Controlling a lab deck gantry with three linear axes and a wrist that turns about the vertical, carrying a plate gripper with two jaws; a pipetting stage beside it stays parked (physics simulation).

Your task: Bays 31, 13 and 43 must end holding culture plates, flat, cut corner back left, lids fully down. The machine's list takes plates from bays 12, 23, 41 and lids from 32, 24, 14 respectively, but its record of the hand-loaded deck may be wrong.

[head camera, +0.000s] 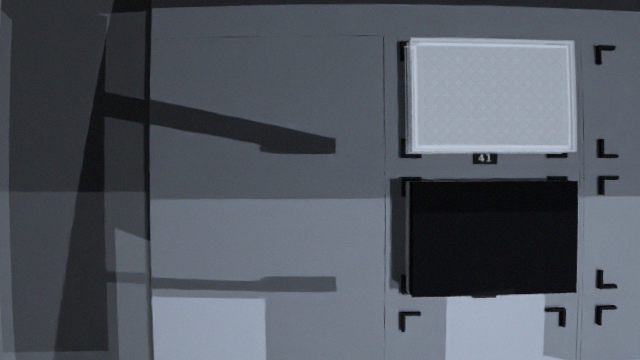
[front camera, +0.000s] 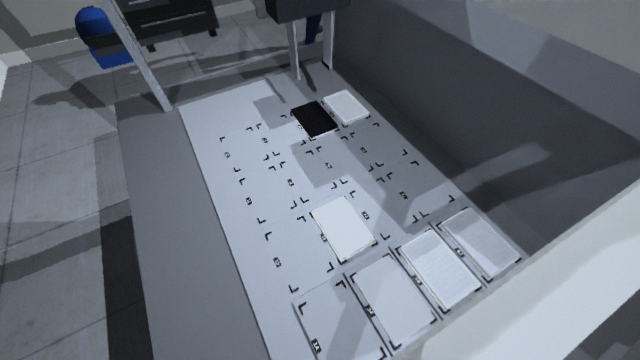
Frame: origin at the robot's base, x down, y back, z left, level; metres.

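Where they show: gripper, fingertip midpoint: [front camera: 311, 70]; robot's base, link origin: [front camera: 221, 139].
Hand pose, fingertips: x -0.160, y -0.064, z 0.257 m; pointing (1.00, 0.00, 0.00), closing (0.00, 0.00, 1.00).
Note:
Each offset is from my fingertips to the top centre of the thing. "spot": to the spot under its first point. Level surfaces: height alone.
My gripper [front camera: 313, 73] is open and empty, its two jaws apart at the far end of the deck beyond bays 31 and 41. A black lid {dz +0.000, dx +0.143, dy +0.000 m} [front camera: 314, 119] [head camera: 492, 237] lies flat over a pale plate in bay 31; its cut corner and exact seating cannot be made out. A pale, clear-topped plate {dz +0.107, dx +0.143, dy +0.000 m} [front camera: 346, 106] [head camera: 492, 95] sits in bay 41, its wells faintly visible. A white-topped piece {dz -0.107, dx +0.145, dy -0.328 m} [front camera: 343, 228] lies in bay 23. Pale flat pieces lie in bay 24 {spot: dz -0.111, dx +0.137, dy -0.498 m} [front camera: 392, 300], bay 34 {spot: dz -0.002, dx +0.131, dy -0.501 m} [front camera: 441, 270] and bay 44 {spot: dz +0.101, dx +0.131, dy -0.499 m} [front camera: 480, 243]. Bays 12, 13, 32, 43 and 14 hold no labware.
The deck board {dx +0.160 m} [front camera: 200, 135] carries black corner marks and small number labels. A grey wall [front camera: 430, 90] runs along its right side, and a pale beam [front camera: 550, 295] crosses the near right. A slanted post [front camera: 140, 60] stands at the far left. Shadows of the jaws fall left of bays 31 and 41 in the head view.

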